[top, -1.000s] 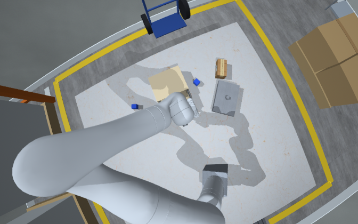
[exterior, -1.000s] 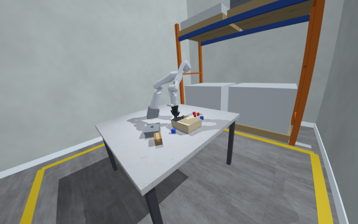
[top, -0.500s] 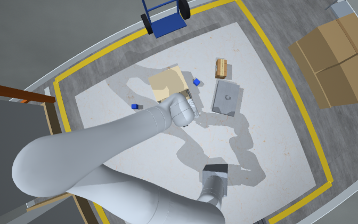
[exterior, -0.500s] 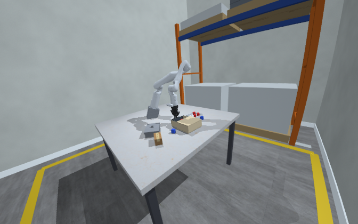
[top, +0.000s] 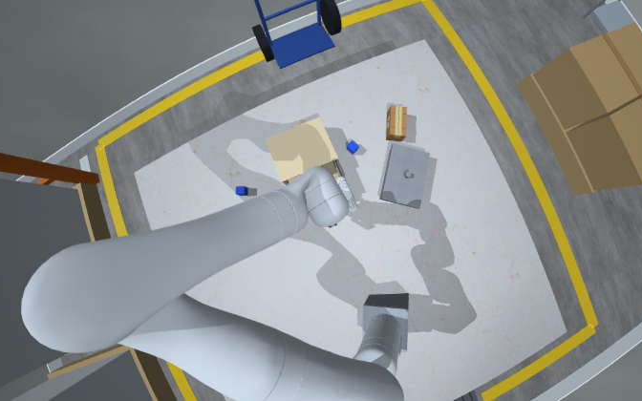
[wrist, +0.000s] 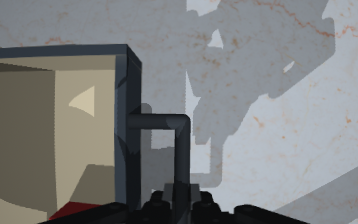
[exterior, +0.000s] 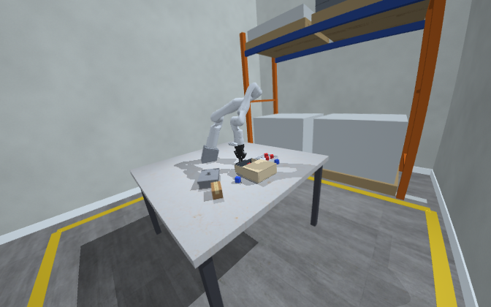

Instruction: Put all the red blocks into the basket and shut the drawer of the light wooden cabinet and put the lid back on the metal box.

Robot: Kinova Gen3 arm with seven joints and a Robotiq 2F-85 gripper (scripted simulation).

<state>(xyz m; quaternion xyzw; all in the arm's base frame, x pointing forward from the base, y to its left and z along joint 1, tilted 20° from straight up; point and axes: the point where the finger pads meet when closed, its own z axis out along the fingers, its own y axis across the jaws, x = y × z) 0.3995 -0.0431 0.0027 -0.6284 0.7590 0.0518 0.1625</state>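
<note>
My gripper is now 8 cm short of the drawer, 1 cm to the left of it and 3 cm above it. Also, from my hand: basket: 8 cm ahead, 25 cm to the left, 5 cm below; light wooden cabinet: 14 cm ahead, 2 cm to the right, 2 cm below; lid: 5 cm behind, 28 cm to the right, 1 cm below.
</note>
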